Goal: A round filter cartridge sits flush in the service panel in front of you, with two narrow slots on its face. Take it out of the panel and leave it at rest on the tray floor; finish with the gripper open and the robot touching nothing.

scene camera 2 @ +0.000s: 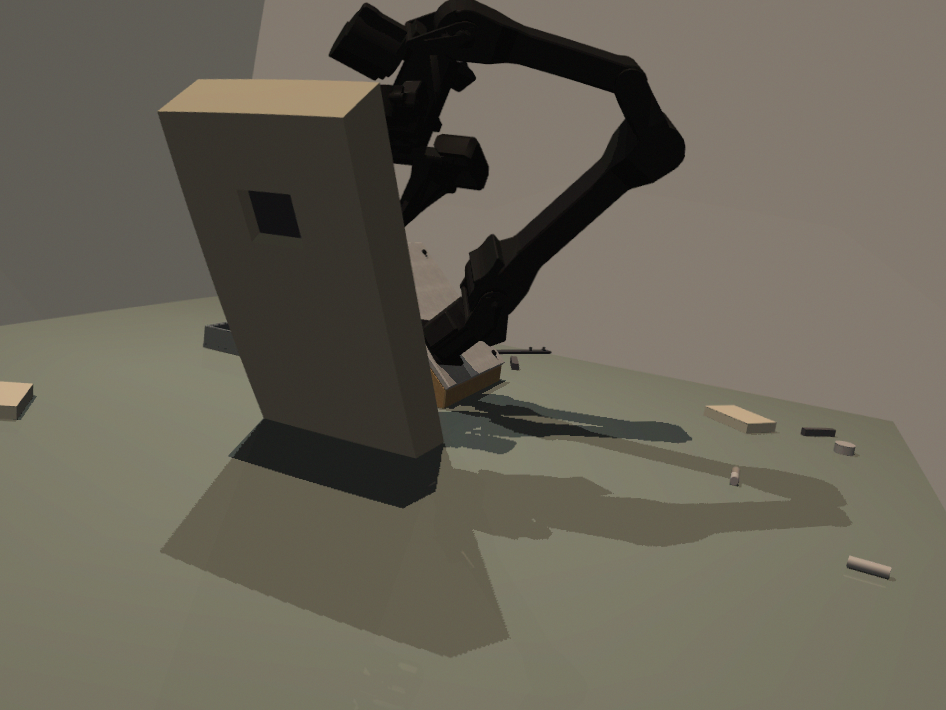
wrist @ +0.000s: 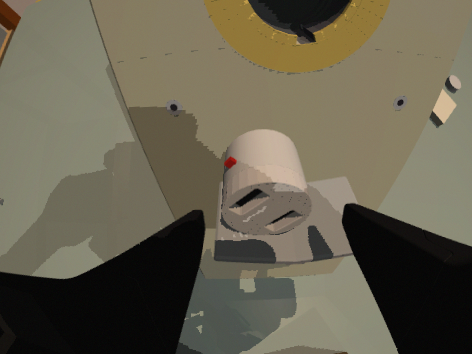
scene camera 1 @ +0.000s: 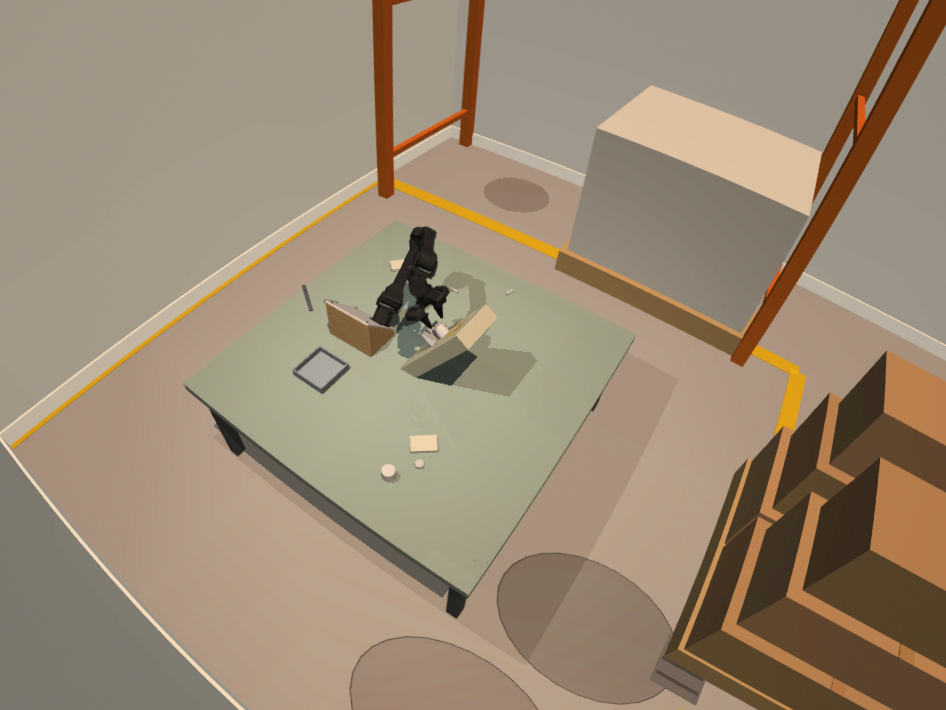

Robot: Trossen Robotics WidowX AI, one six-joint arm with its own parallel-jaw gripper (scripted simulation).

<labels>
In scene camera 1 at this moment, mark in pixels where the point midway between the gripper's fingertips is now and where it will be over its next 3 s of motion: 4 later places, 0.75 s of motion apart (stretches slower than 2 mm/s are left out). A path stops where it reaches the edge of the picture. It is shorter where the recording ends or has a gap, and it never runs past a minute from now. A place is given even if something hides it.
My gripper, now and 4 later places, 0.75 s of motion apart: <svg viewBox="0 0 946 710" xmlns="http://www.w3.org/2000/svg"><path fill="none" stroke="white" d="M436 323L439 329L438 317L426 316L391 333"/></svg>
</labels>
